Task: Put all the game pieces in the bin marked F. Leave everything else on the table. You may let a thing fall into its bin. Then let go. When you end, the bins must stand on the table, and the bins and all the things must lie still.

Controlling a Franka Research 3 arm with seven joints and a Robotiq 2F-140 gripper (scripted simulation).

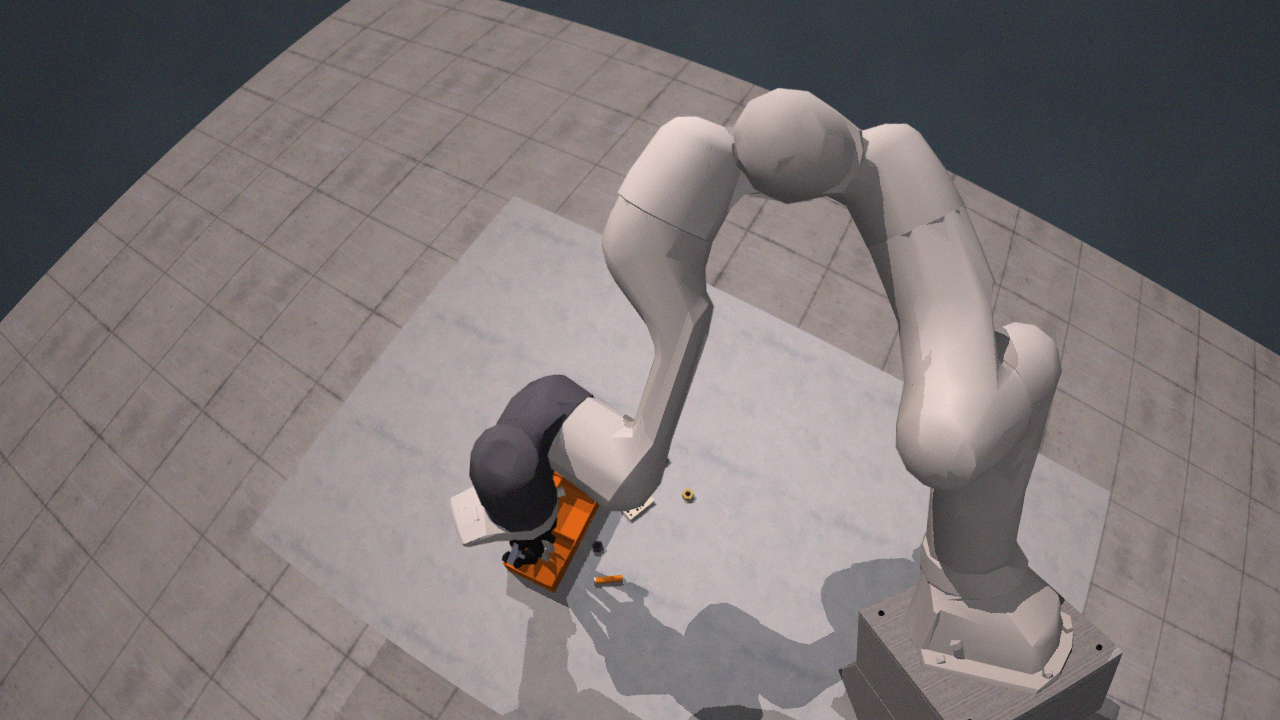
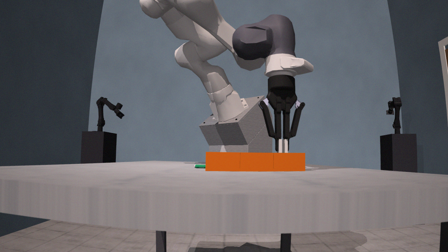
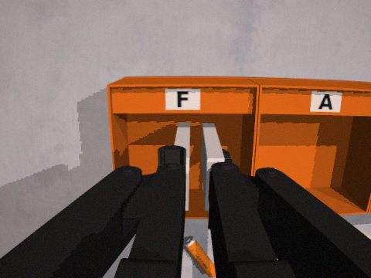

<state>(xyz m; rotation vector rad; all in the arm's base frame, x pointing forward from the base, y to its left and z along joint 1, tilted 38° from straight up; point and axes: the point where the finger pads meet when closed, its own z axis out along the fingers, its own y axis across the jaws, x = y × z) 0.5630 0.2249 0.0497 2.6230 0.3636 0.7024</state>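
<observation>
Right now my hand is 70 mm past the white domino, 150 mm to the left of it and 40 mm above it. From my hand the other things lie so: orange battery: 100 mm behind, 30 mm to the right, 40 mm below; black nut: 60 mm behind, 60 mm to the right, 50 mm below; orange bin: 10 mm ahead, 70 mm to the right, 30 mm below.
</observation>
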